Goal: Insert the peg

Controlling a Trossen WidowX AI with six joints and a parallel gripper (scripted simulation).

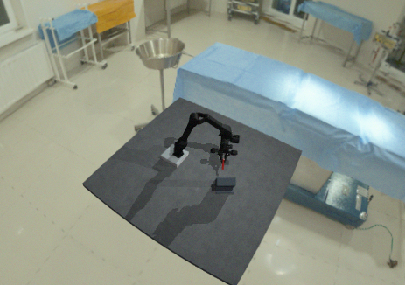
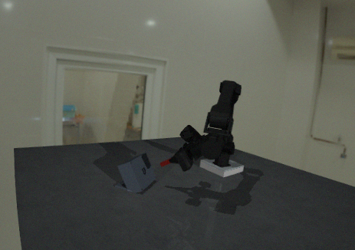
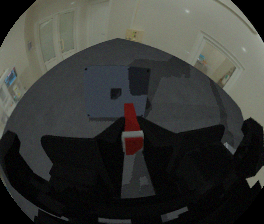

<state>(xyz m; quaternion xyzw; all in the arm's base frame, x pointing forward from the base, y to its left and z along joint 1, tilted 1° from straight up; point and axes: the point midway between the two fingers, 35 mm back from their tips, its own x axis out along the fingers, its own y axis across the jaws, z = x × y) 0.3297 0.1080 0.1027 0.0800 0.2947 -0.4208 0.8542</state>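
Now: gripper tip 90 mm short of the dark panel, 80 mm to the left of it and 70 mm above it. Also, from my gripper tip: thin red peg: 10 mm behind, 10 mm to the left, 10 mm above.
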